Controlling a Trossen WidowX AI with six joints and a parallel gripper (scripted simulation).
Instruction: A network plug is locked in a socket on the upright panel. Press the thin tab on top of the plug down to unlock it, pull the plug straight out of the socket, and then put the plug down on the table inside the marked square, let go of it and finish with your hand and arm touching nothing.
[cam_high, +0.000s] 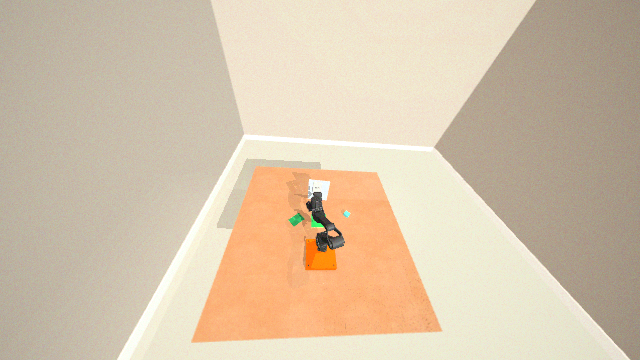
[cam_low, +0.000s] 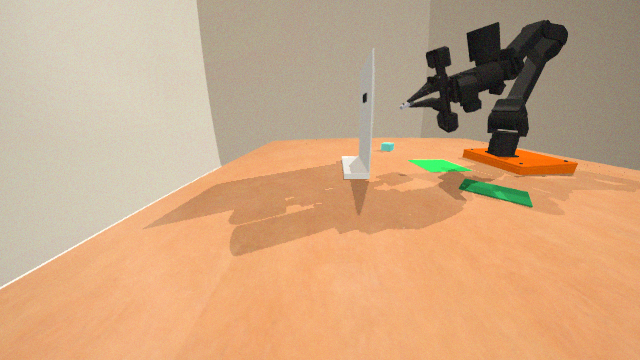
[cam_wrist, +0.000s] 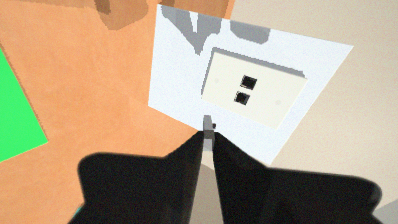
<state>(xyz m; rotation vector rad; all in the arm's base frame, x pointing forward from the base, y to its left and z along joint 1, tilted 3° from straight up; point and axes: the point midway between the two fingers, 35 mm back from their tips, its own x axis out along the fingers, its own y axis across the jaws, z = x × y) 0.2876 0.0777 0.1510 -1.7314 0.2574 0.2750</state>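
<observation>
The upright panel is 110 mm ahead of my gripper tip, 30 mm to the left of it and 50 mm below it. The rest, counted from my gripper tip: thin tab: 10 mm ahead; then cyan block: 240 mm to the right, 140 mm below; then grey plug: 10 mm ahead.
</observation>
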